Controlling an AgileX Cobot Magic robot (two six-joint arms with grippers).
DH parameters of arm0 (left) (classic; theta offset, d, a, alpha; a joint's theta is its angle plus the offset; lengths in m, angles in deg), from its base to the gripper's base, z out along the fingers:
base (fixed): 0 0 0 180
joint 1: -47.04 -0.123 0 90
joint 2: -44.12 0 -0.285 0
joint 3: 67.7 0 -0.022 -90
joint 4: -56.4 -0.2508 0 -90
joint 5: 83.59 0 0.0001 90
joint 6: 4.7 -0.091 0 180
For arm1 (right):
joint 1: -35.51 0.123 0 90
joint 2: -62.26 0 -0.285 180
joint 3: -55.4 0 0.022 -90
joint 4: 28.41 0.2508 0 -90
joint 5: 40.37 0 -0.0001 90
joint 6: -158.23 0.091 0 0
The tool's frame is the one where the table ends.
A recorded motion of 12 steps. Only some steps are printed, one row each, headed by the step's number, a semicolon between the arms.
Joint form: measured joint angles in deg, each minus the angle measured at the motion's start. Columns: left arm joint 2, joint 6, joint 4, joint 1, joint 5, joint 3; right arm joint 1, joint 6, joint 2, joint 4, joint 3, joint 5.
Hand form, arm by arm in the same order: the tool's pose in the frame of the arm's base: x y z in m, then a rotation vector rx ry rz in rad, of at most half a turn. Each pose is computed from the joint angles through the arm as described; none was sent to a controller.
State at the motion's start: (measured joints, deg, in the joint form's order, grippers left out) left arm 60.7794 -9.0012 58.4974 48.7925 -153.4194 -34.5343; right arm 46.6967 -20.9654 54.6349 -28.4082 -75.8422 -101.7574
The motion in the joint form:
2: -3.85 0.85 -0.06 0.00 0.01 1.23; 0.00 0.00 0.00 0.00 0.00 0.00
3: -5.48 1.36 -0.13 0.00 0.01 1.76; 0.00 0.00 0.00 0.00 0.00 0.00
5: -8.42 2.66 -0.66 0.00 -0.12 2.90; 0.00 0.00 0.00 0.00 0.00 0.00
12: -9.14 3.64 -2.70 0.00 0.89 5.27; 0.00 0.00 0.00 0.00 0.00 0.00
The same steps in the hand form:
2: -0.0279 -0.0022 0.3313 0.1010 2.0396 -0.0232; -0.0052 -0.0010 0.2755 -0.1862 2.0496 0.1298
3: -0.0324 -0.0019 0.3282 0.0912 2.0209 -0.0270; -0.0052 -0.0010 0.2755 -0.1862 2.0496 0.1298
5: -0.0398 -0.0009 0.3212 0.0657 1.9929 -0.0303; -0.0052 -0.0010 0.2755 -0.1862 2.0496 0.1298
12: -0.0350 0.0020 0.3121 0.0397 2.0049 0.0001; -0.0052 -0.0010 0.2755 -0.1862 2.0496 0.1298

